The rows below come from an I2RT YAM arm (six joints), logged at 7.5 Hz.
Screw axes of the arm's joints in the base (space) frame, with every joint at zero. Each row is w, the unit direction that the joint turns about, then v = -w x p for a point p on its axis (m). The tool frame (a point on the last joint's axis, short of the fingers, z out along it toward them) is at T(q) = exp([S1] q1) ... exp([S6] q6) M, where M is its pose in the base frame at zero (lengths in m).
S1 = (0, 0, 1, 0, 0, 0)
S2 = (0, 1, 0, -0.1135, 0, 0.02)
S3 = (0, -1, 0, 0.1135, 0, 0.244)
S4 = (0, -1, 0, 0.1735, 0, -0.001)
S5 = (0, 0, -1, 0, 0.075, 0)
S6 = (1, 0, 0, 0, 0.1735, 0)
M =
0 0 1 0.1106
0 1 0 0
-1 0 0 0.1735
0 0 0 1
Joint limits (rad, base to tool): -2.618..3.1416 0..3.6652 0..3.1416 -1.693..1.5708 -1.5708..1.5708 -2.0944..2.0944
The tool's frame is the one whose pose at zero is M.
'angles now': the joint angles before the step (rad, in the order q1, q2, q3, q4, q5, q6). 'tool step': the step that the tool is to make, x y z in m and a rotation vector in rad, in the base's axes. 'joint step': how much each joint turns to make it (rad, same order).
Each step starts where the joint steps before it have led.
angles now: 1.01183, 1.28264, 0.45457, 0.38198, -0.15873, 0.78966
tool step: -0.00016, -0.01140, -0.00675, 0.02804, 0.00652, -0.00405
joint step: -0.02874, -0.02248, -0.05722, 0.05623, -0.03111, 0.00847
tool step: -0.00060, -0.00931, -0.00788, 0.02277, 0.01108, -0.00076
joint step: -0.02432, -0.00822, -0.05168, 0.05820, -0.03045, 0.01079
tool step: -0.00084, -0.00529, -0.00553, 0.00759, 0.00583, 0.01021
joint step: -0.01411, -0.00039, -0.03015, 0.03225, -0.02595, -0.00130
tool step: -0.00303, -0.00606, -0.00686, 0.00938, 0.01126, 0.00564
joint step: -0.00767, -0.00261, -0.03941, 0.03988, -0.01801, 0.00845
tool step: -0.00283, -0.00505, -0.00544, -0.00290, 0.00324, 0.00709
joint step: -0.00507, -0.00520, -0.02953, 0.01896, -0.01152, -0.00416
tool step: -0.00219, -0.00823, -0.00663, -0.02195, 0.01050, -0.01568
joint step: -0.01451, -0.01791, -0.03216, -0.01070, 0.00305, -0.00408
